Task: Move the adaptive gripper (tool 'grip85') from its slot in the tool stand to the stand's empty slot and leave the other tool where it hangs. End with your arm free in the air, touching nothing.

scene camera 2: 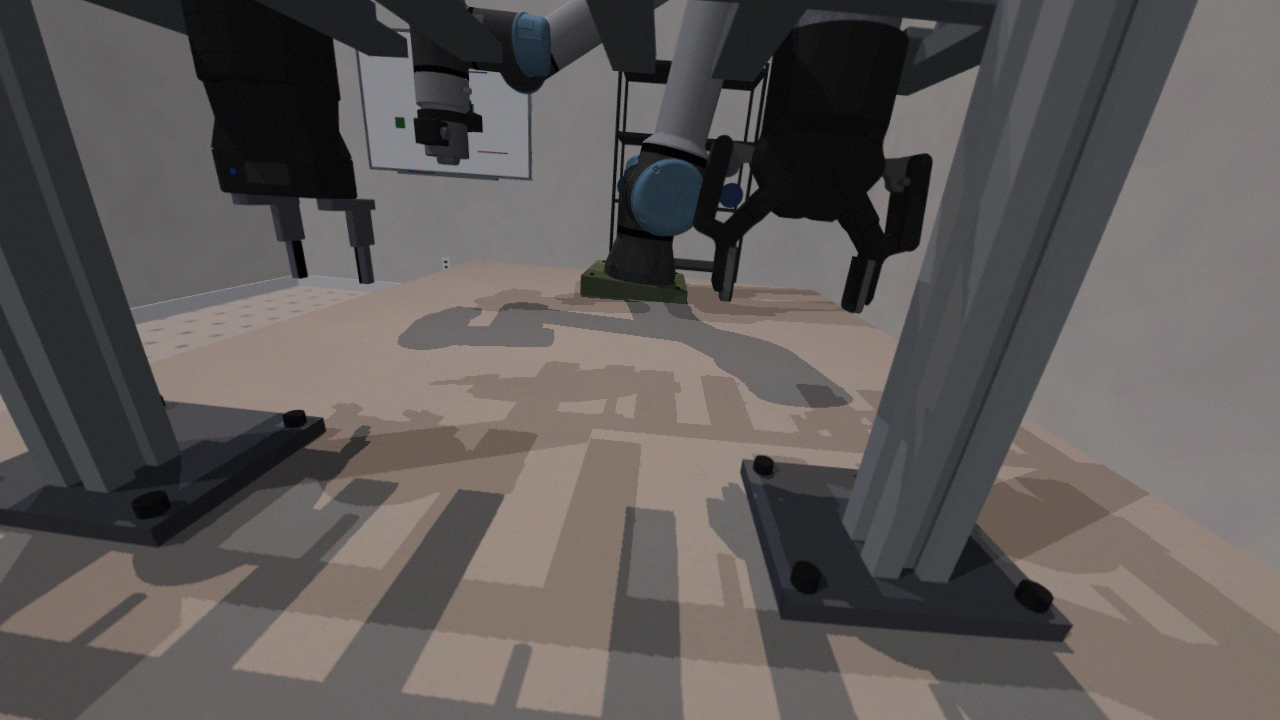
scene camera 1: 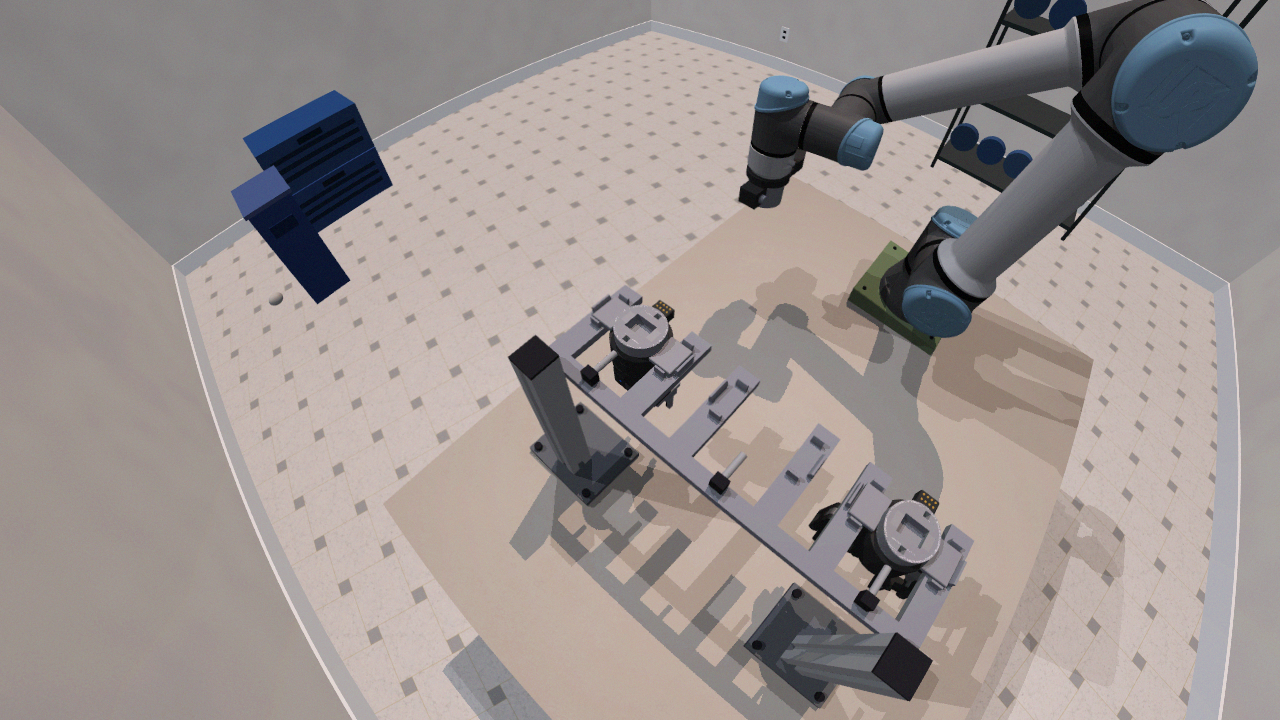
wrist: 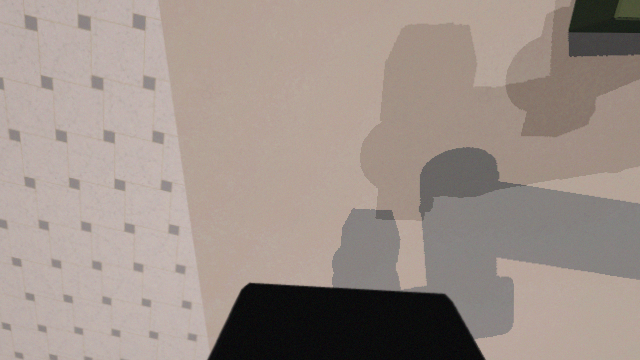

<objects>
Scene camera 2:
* parallel gripper: 272,83
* adaptive gripper: 833,82
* tool stand: 1061,103
</objects>
